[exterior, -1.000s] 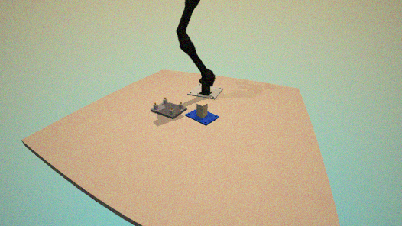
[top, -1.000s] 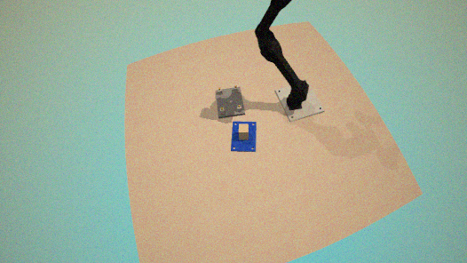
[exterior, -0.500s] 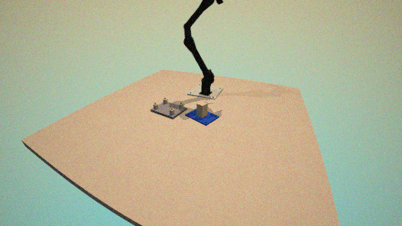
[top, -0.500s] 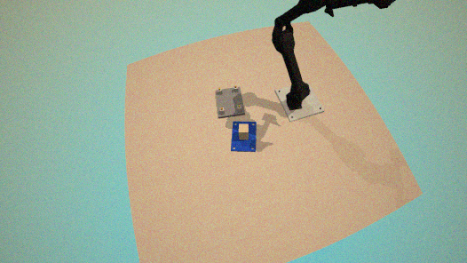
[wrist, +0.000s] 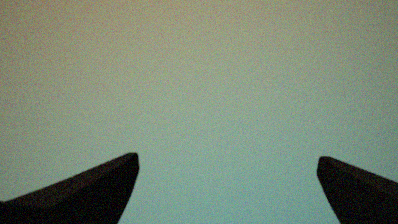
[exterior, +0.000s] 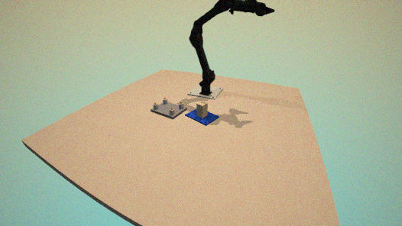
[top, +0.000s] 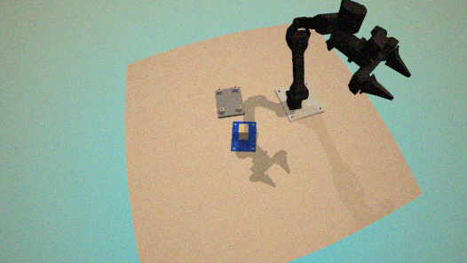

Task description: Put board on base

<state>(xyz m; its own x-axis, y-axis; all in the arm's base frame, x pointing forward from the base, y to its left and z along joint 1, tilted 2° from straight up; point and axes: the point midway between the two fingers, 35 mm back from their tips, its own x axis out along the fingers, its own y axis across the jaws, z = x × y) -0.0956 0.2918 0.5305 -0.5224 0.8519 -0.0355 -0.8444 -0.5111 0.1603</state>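
The blue board is 360 mm ahead of my gripper tip, 200 mm to the right of it and 510 mm below it. The rest, counted from my gripper tip: grey base 400 mm ahead, 390 mm to the right, 530 mm below.
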